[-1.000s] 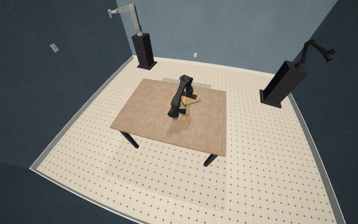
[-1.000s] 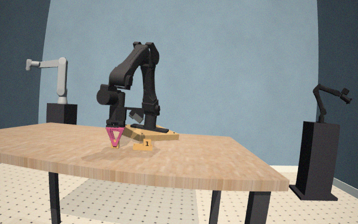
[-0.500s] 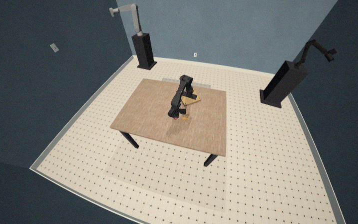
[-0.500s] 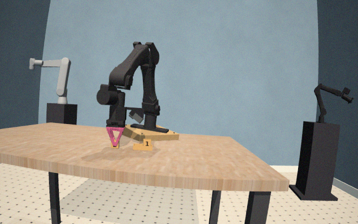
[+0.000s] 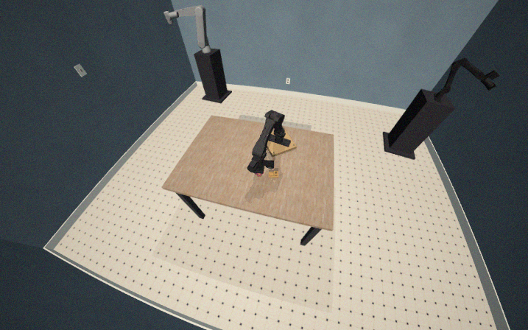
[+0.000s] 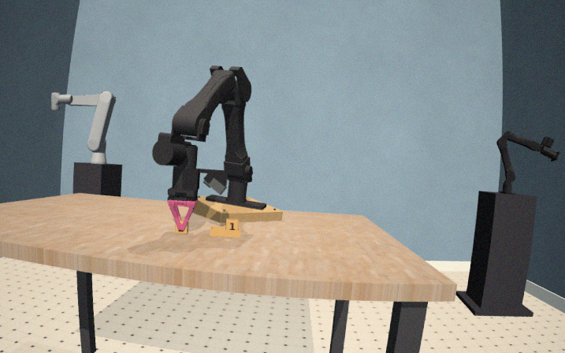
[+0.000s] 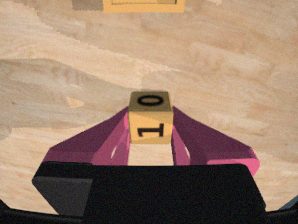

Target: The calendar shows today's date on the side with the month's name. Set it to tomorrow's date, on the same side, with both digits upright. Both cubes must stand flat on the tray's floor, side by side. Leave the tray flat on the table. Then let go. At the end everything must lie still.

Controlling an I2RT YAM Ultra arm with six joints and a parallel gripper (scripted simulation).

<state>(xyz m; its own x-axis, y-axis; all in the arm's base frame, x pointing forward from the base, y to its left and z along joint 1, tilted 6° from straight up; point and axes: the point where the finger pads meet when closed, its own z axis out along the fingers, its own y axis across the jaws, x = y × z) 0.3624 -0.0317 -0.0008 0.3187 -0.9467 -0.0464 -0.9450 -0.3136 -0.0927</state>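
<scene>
The tan tray lies 4 cm behind my hand, 10 cm to the left of it and 1 cm below it. Also, from my hand: digit cube (right at my hand).
</scene>
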